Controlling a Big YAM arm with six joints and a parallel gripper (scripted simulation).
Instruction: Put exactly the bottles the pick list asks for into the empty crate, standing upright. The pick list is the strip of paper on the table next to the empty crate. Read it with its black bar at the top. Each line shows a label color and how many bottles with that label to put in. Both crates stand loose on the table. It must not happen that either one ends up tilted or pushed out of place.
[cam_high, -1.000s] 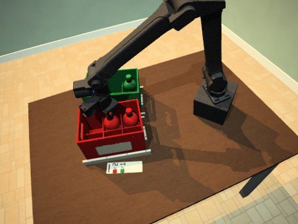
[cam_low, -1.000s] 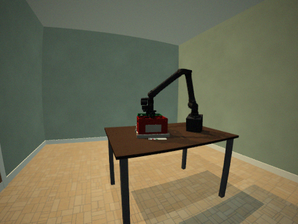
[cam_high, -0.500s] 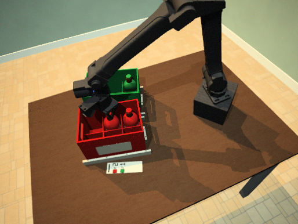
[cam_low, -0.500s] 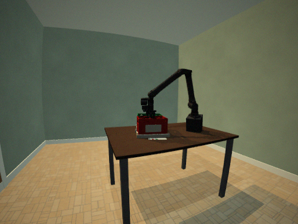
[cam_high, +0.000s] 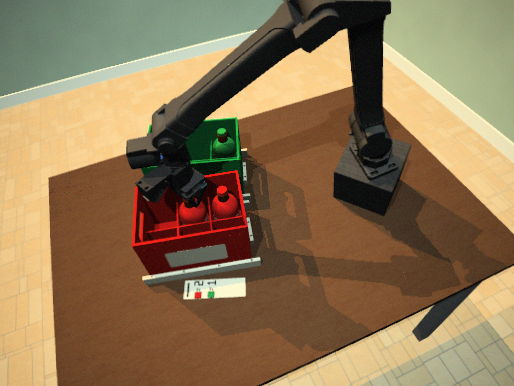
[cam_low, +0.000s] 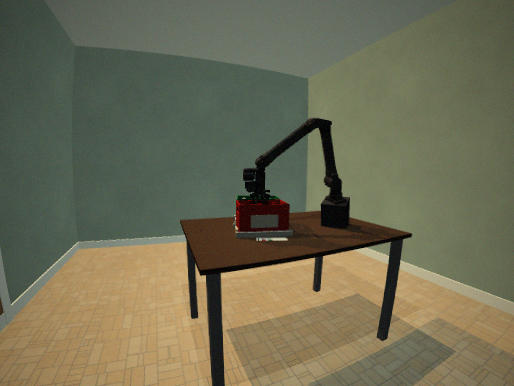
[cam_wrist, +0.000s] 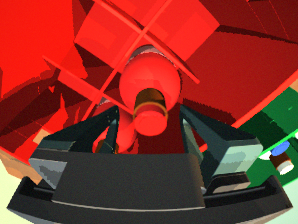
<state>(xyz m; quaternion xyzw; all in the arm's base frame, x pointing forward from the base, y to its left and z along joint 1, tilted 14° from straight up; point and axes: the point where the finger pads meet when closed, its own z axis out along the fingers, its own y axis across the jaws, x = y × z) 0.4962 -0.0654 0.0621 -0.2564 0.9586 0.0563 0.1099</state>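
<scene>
My gripper is now 140 mm past the green bottle, 210 mm to the left of it and 60 mm above it. Also, from my hand: blue-capped bottle 50 mm ahead, 160 mm to the right, 60 mm below; red crate 10 mm ahead, 40 mm to the left, 70 mm below; red bottle 90 mm behind, 10 mm to the left, 60 mm below.
</scene>
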